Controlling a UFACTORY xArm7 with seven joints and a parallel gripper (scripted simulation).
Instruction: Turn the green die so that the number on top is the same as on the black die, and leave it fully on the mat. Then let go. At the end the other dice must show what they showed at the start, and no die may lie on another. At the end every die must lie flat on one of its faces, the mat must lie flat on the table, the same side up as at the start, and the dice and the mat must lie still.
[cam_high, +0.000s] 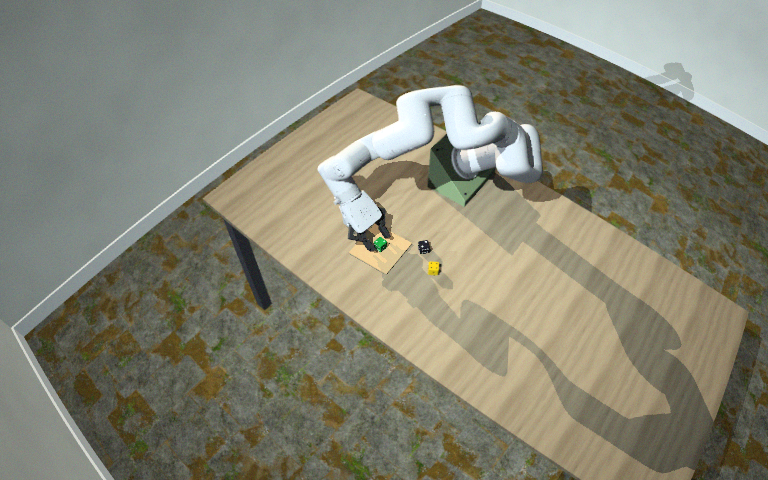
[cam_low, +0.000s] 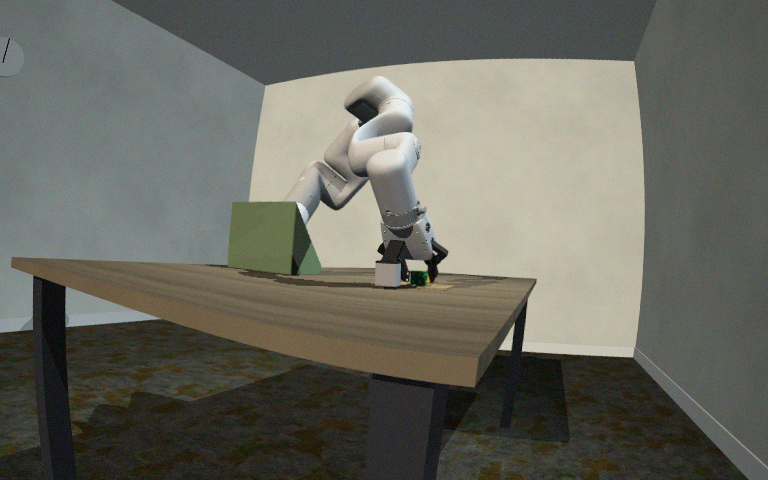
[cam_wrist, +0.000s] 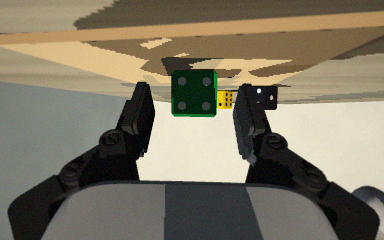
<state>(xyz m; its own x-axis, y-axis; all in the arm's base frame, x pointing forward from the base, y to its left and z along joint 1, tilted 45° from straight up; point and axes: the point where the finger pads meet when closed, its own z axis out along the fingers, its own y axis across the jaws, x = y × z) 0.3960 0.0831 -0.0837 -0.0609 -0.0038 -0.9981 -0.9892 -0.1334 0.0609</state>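
My gripper is now 10 mm to the right of the green die and 10 mm above it. Round my hand: black die: 90 mm behind, 110 mm to the left, 20 mm below; yellow die: 50 mm behind, 180 mm to the left, 20 mm below; tan mat: 10 mm to the left, 30 mm below.
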